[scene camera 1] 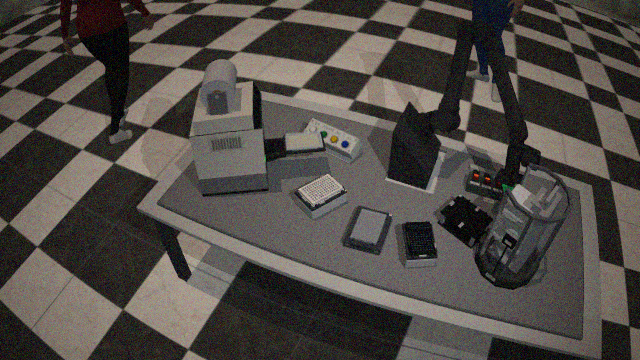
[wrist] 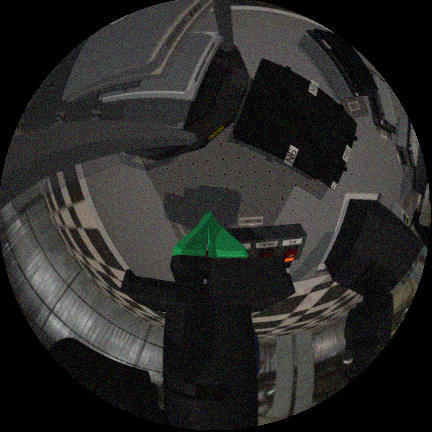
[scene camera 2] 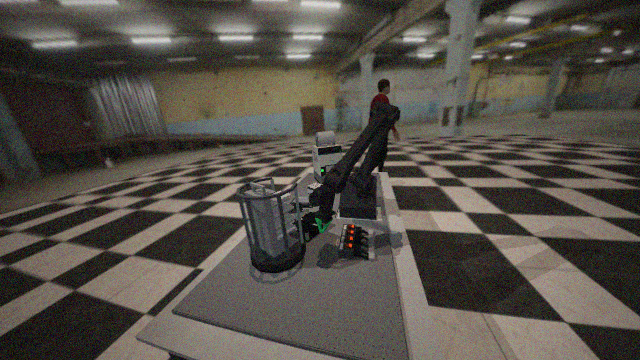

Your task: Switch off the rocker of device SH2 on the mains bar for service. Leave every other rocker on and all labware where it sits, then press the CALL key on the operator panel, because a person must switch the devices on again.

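Places are measured from the arm's base along level axes (x right, y back, z down), in centimetres.
Pixels of known places: gripper, fingertip midpoint: (wrist: 207,215) (scene camera 2: 321,232); arm's base, origin of the base link: (scene camera 1: 418,127) (wrist: 376,279) (scene camera 2: 363,187).
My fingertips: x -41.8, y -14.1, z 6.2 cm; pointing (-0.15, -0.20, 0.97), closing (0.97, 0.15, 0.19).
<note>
For each thing: its top centre in the pictures, then the offset to it from my fingertips. "spot": a spot on its surface instead.
- mains bar, middle of its top: (wrist: 251,272) (scene camera 1: 494,175) (scene camera 2: 357,234) dz +3.5, dx +7.1, dy +15.0 cm
- end rocker, middle of its top: (wrist: 290,257) dz +3.5, dx +14.3, dy +11.0 cm
- operator panel, middle of its top: (scene camera 1: 332,129) dz +0.4, dx +72.8, dy +4.3 cm
- clear caged vessel, middle of its top: (scene camera 1: 541,186) (scene camera 2: 266,181) dz -26.4, dx -7.0, dy -19.2 cm
- black N6 block, middle of its top: (wrist: 317,120) (scene camera 1: 468,212) (scene camera 2: 308,218) dz +1.2, dx +12.6, dy -11.5 cm
- white well plate, middle of its top: (scene camera 1: 320,188) dz +1.9, dx +62.3, dy -24.3 cm
- grey lidded tray, middle of its top: (scene camera 1: 369,225) dz +5.4, dx +42.5, dy -28.8 cm
- black rack, middle of its top: (scene camera 1: 420,236) dz +1.9, dx +24.9, dy -28.6 cm
- tall device, surface spot: (scene camera 1: 230,155) spot: dz -8.8, dx +90.6, dy -34.6 cm
The mains bar (scene camera 1: 481,189) (scene camera 2: 356,241) (wrist: 275,231) lies near the table's back edge. Several rockers (scene camera 1: 476,175) (scene camera 2: 351,238) glow orange in the scene views. In the wrist view the end rocker (wrist: 289,258) is lit; its neighbour looks dark red and is partly covered, and the SH2 rocker is hidden behind the fingers. My gripper (scene camera 1: 507,188) (scene camera 2: 321,225) (wrist: 207,215) is shut and empty, its green fingertips above the table by the bar's far end from the lit end rocker; contact cannot be told. The operator panel (scene camera 1: 353,149) has white, green, yellow and blue keys; their labels are unreadable.
A clear caged vessel (scene camera 1: 525,230) (scene camera 2: 272,225) stands close beside the gripper. A black N6 block (scene camera 1: 465,220) (wrist: 295,120) lies near the bar. A white well plate (scene camera 1: 321,191), a grey lidded tray (scene camera 1: 370,227) and a black rack (scene camera 1: 420,240) sit further left. A tall device (scene camera 1: 230,155) stands far left.
</note>
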